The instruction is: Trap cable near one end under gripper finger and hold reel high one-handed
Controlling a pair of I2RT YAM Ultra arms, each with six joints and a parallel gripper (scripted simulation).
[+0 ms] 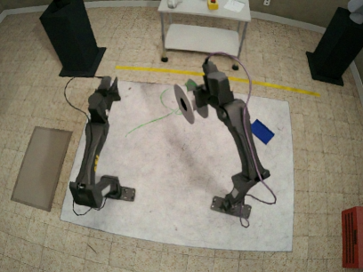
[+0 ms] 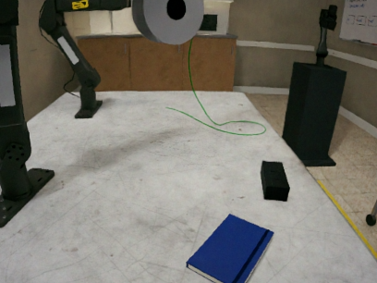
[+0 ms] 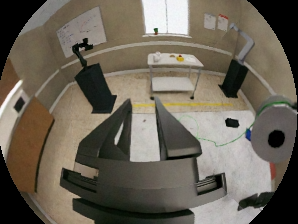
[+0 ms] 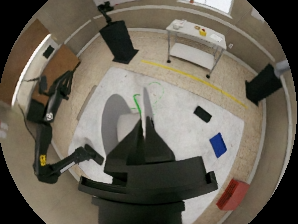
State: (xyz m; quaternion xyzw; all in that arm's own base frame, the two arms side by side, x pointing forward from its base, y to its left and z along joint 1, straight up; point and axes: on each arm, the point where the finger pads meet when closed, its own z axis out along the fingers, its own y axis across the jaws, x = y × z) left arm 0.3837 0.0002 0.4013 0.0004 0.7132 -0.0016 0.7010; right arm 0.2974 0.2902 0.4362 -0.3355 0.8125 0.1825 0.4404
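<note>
My right hand is 70 mm above the grey reel, 20 mm to the right of it and 20 mm past it. From my right hand the other things lie so: black block (420 mm below, 220 mm ahead, 190 mm to the right); then blue notebook (430 mm below, 380 mm to the right, 90 mm ahead).
</note>
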